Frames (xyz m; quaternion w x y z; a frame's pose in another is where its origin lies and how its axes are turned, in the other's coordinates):
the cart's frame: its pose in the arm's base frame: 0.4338 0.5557 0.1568 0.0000 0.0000 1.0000 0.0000
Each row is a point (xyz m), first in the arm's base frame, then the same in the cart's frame.
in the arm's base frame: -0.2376 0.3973 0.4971
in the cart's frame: 0.6714 -0.1584 -0.3403
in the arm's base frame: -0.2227 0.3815 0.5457
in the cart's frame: 0.6565 -0.1742 -0.3889
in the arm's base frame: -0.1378 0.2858 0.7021
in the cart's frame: 0.5716 -0.2699 -0.5453
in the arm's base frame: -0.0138 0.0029 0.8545
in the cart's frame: 0.4476 -0.5528 -0.6977
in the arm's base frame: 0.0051 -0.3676 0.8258
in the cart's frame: 0.4287 -0.9233 -0.6690
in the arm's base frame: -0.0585 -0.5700 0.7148
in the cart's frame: 0.4923 -1.1257 -0.5580
